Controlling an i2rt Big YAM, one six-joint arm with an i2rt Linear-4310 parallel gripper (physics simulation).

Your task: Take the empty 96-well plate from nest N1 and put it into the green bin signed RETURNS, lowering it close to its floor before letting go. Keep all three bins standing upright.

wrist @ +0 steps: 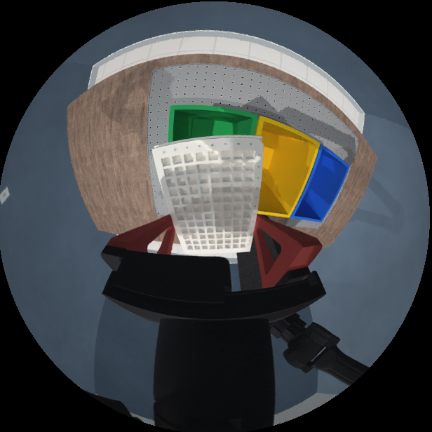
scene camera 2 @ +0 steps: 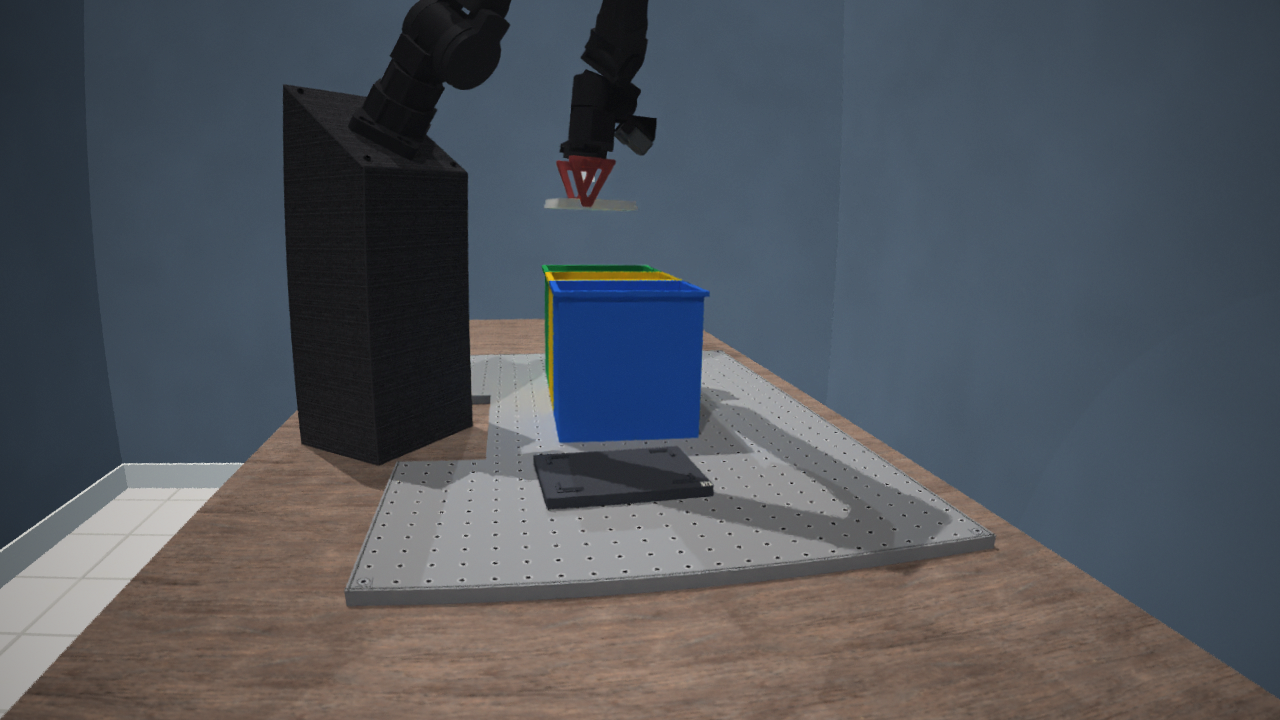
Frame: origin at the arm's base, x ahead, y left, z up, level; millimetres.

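Seen in the pictures: gripper, fingertip midpoint: (scene camera 2: 580,206); arm's base at its link origin: (scene camera 2: 389,130).
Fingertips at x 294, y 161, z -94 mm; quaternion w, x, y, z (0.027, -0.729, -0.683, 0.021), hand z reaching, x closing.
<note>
Pixels of each thing's top centre, then the offset from my fingertips to it. "*": a spot on its surface instead. Level surfaces: height alone.
- white 96-well plate at a spot on its surface: (scene camera 2: 614,205) * dy -43, dx +41, dz +2 mm
- green bin at a spot on its surface: (scene camera 2: 597,267) * dy +65, dx +49, dz -101 mm
- yellow bin at a spot on its surface: (scene camera 2: 617,275) * dy -69, dx +39, dz -103 mm
- blue bin at its top centre: (scene camera 2: 624,285) dy -252, dx -14, dz -98 mm
- dark nest N1 at its top centre: (scene camera 2: 618,467) dy -428, dx -80, dz -263 mm
- grey perforated board at its surface level: dz -277 mm
- wooden table at its surface level: dz -290 mm
My gripper (scene camera 2: 586,202) (wrist: 213,217) has red fingers and is shut on the white 96-well plate (scene camera 2: 614,205) (wrist: 210,192). It holds the plate roughly level, well above the bin rims. The green bin (scene camera 2: 597,267) (wrist: 215,124) stands upright at the far end of the row. In the wrist view the plate covers the near part of its opening; its sign does not show. The yellow bin (scene camera 2: 617,275) (wrist: 285,167) and the blue bin (scene camera 2: 626,362) (wrist: 322,185) stand upright beside it. The dark nest N1 (scene camera 2: 622,474) holds no plate.
The bins and nest stand on a grey perforated board (scene camera 2: 501,537) (wrist: 195,82) on the wooden table (scene camera 2: 626,653) (wrist: 110,165). A tall black pedestal (scene camera 2: 384,304) carries the arm, to the left of the bins in the scene view.
</note>
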